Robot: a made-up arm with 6 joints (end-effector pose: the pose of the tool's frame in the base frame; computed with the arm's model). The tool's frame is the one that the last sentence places. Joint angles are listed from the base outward.
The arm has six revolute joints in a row. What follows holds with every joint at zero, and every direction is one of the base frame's. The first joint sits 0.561 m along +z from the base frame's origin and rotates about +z. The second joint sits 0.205 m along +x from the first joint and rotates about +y. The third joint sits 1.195 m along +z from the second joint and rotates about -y. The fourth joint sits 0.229 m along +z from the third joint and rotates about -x. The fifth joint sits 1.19 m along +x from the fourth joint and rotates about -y. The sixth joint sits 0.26 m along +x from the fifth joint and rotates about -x. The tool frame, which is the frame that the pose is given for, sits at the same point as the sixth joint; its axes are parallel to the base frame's.
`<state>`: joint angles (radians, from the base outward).
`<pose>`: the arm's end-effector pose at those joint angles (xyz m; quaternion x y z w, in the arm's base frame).
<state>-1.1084 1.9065 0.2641 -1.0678 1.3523 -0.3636</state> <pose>0.5123 -1.5263 -1.1010 0.1783 -0.0743 -0.8809 0.4321</pose>
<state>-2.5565 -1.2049 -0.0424 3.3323 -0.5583 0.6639</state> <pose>0.5856 0.3566 2.4277 -0.0927 -0.6379 -0.0818 0.7601</pose>
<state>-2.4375 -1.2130 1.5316 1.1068 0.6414 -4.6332</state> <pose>1.8579 1.3954 1.2448 0.2580 -0.0126 0.0748 0.9632</pose>
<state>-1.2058 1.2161 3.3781 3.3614 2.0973 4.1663</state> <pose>0.2138 -0.6968 1.8502 -0.3494 0.2619 -0.5869 0.6818</pose>
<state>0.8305 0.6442 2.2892 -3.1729 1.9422 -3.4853</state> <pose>0.5708 0.6360 2.6101 0.0917 0.2027 0.3839 0.8962</pose>
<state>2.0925 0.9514 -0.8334 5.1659 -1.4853 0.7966</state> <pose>-0.7169 0.7799 0.0457 0.4492 -0.8424 -0.2604 0.1443</pose>
